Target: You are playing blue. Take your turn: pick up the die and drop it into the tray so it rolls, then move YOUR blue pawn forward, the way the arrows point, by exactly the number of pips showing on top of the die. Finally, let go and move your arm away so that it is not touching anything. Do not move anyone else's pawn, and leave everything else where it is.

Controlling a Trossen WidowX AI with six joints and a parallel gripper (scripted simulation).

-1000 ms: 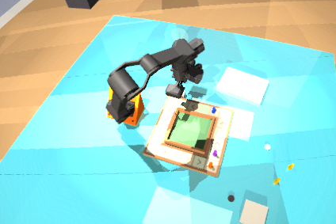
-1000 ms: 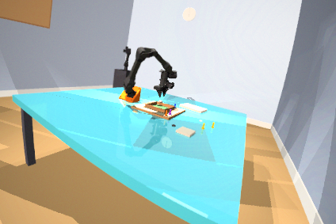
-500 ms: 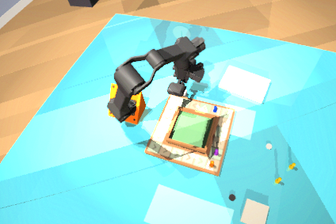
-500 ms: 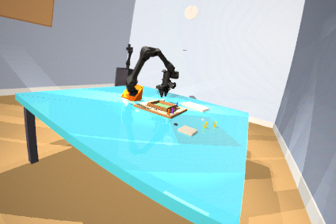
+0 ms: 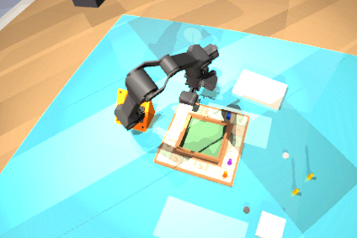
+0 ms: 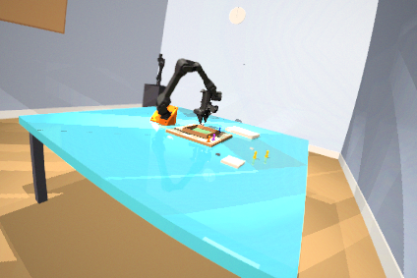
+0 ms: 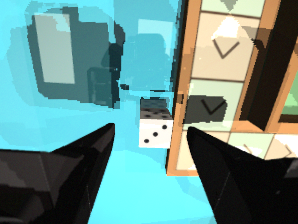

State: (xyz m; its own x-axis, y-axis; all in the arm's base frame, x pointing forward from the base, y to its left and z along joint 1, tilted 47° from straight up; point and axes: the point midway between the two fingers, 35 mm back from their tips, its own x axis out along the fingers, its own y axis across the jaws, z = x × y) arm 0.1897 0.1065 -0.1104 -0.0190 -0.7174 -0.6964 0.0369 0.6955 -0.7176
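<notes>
Right now my gripper tip is 1 cm above the white die. Also, from my gripper tip: green tray 8 cm ahead, 16 cm to the right, 2 cm below; white slab 24 cm ahead, 12 cm to the left, 2 cm below; blue pawn 15 cm ahead, 6 cm to the right.
</notes>
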